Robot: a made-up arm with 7 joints.
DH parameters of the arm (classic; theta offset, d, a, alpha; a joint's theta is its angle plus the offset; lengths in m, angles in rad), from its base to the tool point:
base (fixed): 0.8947 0 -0.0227 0
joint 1: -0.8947 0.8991 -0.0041 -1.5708
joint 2: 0 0.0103 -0.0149 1.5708
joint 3: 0 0.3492 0.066 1.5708
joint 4: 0 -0.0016 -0.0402 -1.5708
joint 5: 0 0.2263 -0.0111 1.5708
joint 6: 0 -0.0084 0.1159 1.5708
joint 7: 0 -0.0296 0.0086 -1.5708
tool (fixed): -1.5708 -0.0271 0 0
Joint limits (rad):
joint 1: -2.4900..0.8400
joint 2: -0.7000..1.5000
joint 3: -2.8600..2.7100
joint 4: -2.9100..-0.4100
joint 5: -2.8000..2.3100
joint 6: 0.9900..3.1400
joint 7: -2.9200..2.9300
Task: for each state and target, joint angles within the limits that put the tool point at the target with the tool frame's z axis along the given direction. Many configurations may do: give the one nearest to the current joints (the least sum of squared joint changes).
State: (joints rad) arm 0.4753 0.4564 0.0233 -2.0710 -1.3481 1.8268 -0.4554
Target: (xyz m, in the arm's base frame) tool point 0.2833 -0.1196 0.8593 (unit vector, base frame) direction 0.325 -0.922 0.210
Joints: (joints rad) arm -0.0463 0.4748 -0.5037 -2.4831 -0.8077 1.6299 -0.1111
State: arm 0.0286 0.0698 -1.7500 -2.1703 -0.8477 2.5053 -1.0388
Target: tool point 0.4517 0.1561 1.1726 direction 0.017 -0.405 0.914
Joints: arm 0.8400 0.6580 -1.2265 -1.5667 -0.5677 2.8872 -0.0099
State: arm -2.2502 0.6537 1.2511 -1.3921 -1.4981 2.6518 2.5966
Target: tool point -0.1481 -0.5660 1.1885 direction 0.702 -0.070 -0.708
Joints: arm -2.1613 1.1686 1.0752 -0.5233 -1.5531 2.6016 2.9300
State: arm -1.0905 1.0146 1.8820 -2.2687 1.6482 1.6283 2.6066
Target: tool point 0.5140 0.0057 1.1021 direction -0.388 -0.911 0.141
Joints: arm -0.9354 1.1007 1.7521 -1.6247 1.5673 1.6293 2.0549
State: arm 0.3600 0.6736 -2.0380 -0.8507 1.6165 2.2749 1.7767
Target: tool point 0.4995 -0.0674 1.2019 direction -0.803 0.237 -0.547
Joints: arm 0.7627 1.1141 -1.5992 -1.5122 1.4162 2.0200 1.0236
